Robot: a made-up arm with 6 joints.
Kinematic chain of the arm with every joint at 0, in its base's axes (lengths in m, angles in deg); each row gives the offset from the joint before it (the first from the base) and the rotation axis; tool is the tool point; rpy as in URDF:
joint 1: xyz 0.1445 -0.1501 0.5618 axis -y
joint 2: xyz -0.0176 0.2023 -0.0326 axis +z
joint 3: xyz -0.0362 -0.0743 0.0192 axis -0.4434 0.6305 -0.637
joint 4: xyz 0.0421 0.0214 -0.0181 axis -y
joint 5: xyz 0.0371 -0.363 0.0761 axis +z
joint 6: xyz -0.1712 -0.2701 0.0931 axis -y
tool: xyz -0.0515 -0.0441 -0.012 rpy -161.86 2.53 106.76
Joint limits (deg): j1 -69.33..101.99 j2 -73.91..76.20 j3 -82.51..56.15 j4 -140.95..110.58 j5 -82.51..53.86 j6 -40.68..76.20
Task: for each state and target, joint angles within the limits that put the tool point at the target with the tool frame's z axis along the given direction. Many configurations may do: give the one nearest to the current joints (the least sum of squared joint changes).
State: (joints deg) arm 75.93 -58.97 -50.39 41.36 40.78 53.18
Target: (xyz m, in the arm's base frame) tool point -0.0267 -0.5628 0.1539 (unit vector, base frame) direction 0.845 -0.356 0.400
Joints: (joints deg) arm 42.64 -66.11 -67.62 28.56 12.18 11.22
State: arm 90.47 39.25 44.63 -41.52 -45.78 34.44
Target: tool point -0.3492 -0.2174 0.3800 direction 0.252 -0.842 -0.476
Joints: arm 82.98 1.46 56.15 -20.29 -38.46 75.40
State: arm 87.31 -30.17 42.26 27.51 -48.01 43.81
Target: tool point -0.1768 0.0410 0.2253 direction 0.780 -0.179 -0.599
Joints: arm 63.57 -17.74 38.79 29.25 -70.74 7.15
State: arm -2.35 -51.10 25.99 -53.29 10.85 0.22
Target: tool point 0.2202 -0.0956 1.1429 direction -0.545 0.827 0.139
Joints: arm -40.53 -36.42 48.24 -32.87 -36.90 0.25
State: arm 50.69 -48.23 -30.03 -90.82 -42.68 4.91
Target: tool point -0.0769 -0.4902 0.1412 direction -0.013 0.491 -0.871
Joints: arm 84.28 -69.18 -59.22 -74.20 -13.51 -37.53
